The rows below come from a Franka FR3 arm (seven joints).
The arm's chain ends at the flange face. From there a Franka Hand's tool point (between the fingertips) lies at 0.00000 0.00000 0.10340 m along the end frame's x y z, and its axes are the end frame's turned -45 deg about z.
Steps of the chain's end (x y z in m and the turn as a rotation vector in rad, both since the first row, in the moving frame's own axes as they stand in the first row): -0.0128, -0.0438, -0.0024, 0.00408, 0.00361, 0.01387; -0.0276, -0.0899, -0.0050, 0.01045, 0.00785, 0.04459; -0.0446, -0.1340, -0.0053, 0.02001, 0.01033, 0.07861
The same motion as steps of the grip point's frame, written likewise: 0.0225, -0.0401, -0.0024, 0.00033, 0.00544, 0.01387; 0.0454, -0.0832, -0.0050, 0.00184, 0.01294, 0.04459; 0.0655, -0.1269, -0.0053, 0.00684, 0.02145, 0.07861
